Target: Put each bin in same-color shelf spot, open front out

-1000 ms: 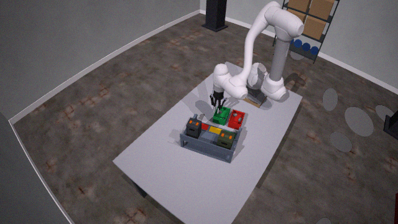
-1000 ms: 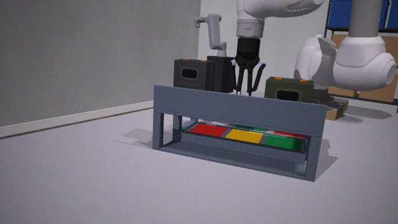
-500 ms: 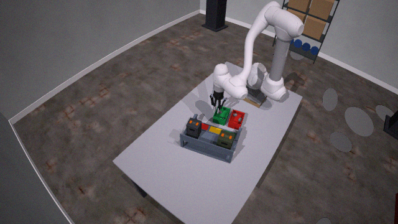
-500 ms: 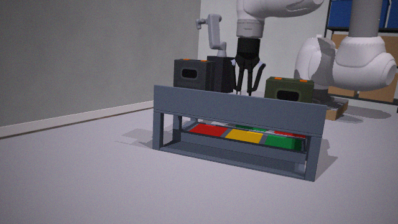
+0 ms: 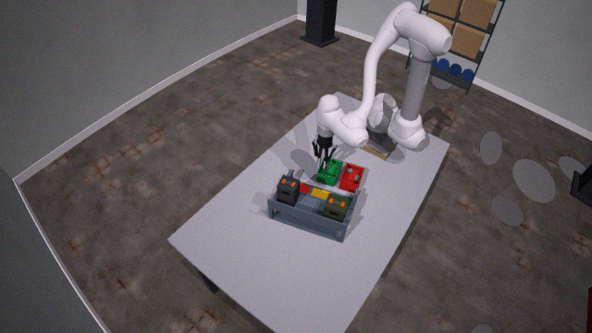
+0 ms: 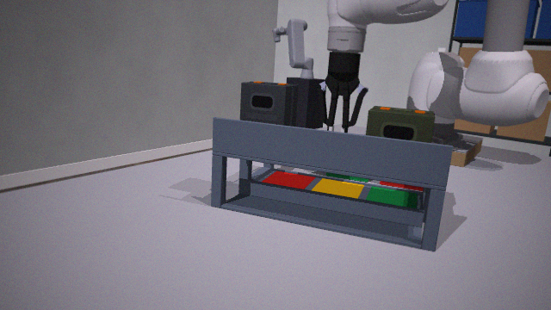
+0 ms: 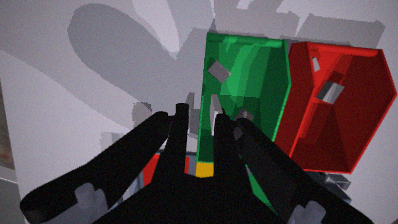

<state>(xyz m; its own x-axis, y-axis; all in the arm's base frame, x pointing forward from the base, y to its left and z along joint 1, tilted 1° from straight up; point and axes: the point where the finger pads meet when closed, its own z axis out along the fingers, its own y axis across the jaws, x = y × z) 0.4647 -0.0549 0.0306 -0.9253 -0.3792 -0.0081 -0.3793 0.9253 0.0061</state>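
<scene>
The green bin lies 4 cm to the left of my hand, 4 cm below it and 2 cm behind it. Round my hand: olive box: 27 cm to the left, 23 cm ahead, 7 cm above; red bin: 16 cm to the left, 7 cm behind, 4 cm below; dark grey box: 31 cm ahead, 8 cm above, 5 cm to the left.
</scene>
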